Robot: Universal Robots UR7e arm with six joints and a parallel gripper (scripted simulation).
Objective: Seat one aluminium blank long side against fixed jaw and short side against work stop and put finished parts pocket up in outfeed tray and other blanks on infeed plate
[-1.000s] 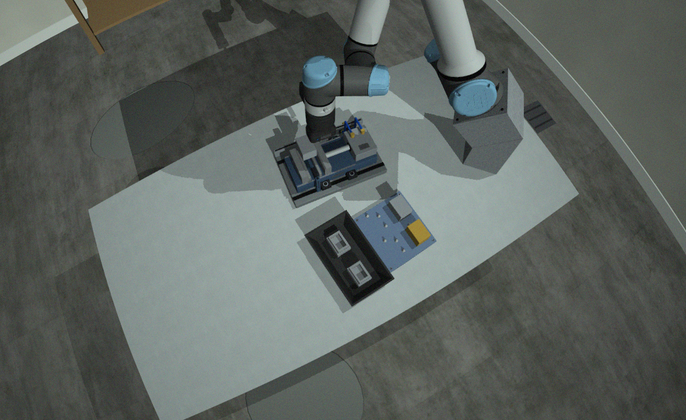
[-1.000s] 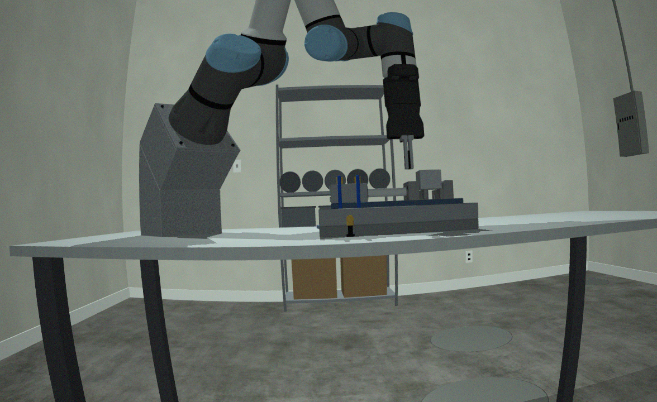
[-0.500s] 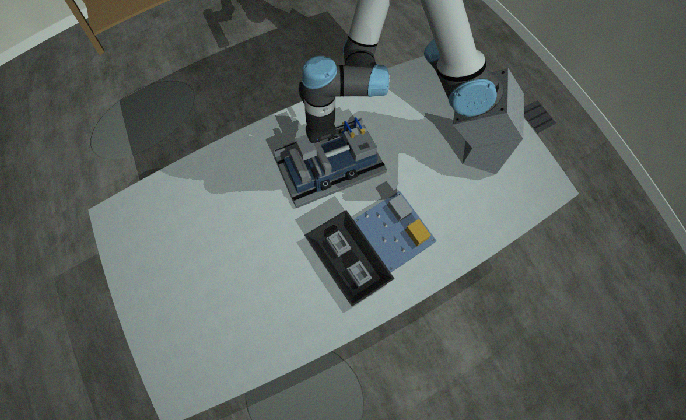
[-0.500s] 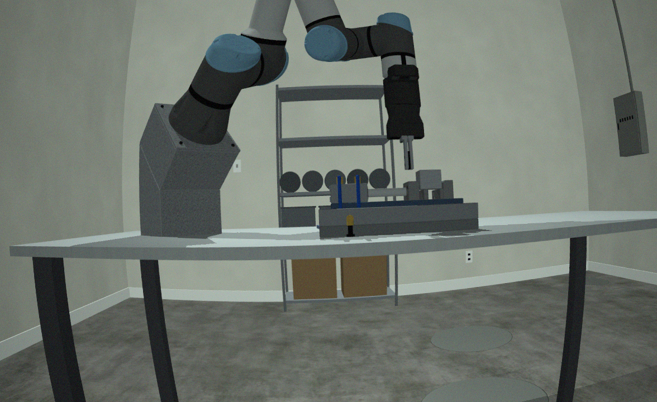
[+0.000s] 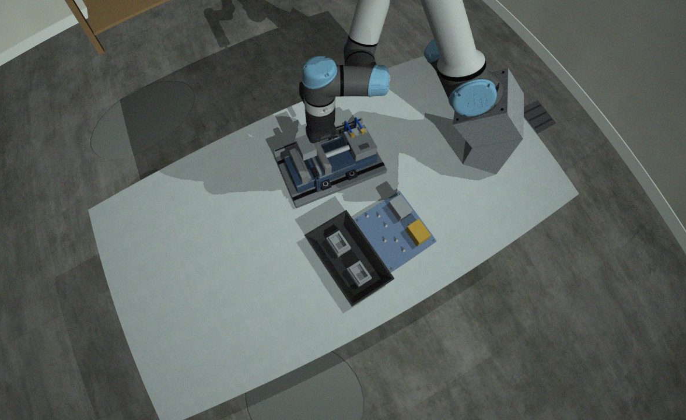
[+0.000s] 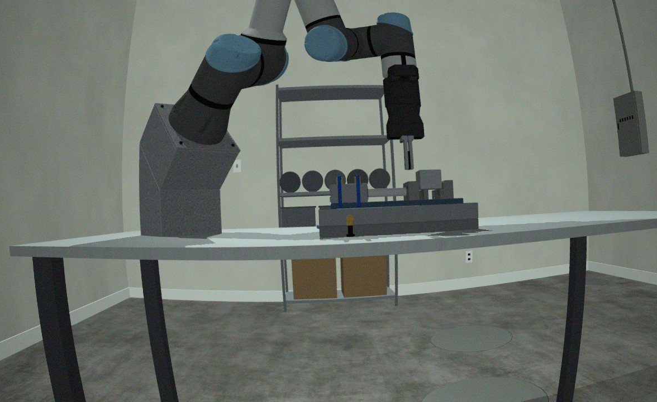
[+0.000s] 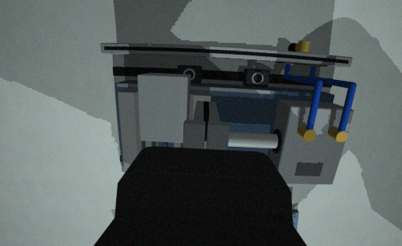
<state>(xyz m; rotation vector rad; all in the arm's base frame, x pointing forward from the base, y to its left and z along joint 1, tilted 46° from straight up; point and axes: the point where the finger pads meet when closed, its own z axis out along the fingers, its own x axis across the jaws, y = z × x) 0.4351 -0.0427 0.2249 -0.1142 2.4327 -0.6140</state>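
My gripper is now 40 mm past the piston rod, 40 mm to the right of it and 60 mm above it. Round my hand: fixed jaw: 80 mm ahead, 30 mm to the left, 60 mm below; then vise: 20 mm behind, 40 mm to the left, 100 mm below; then hose block: 120 mm behind, 50 mm to the left, 60 mm below.
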